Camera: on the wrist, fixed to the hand. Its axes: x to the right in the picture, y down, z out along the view.
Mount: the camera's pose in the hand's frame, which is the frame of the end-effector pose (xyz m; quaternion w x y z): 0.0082 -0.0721 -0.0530 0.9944 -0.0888 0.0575 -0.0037
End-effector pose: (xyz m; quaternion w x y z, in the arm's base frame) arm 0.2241 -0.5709 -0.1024 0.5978 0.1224 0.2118 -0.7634
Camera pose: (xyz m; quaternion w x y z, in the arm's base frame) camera 0.1489 -0.5390 -0.1399 0.5903 0.1117 0.3132 -0.7355
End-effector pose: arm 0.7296 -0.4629 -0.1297 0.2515 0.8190 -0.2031 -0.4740
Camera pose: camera 0.7868 -0.3989 -0.1563 0.3327 0.8201 -0.1424 -0.4432
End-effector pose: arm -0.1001 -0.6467 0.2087 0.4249 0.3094 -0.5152 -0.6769
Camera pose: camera -0.0768 -0.6693 0.1249 0.4771 0.3108 -0.4266 -0.7027
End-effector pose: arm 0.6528 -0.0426 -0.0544 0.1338 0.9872 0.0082 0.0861
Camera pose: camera 0.6522 0.0412 -0.0219 0.2206 0.9648 0.0119 0.1426
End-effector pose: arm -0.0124 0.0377 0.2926 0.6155 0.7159 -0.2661 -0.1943
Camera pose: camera 0.0364 0.0811 0.2308 0.6902 0.6694 -0.2093 -0.1780
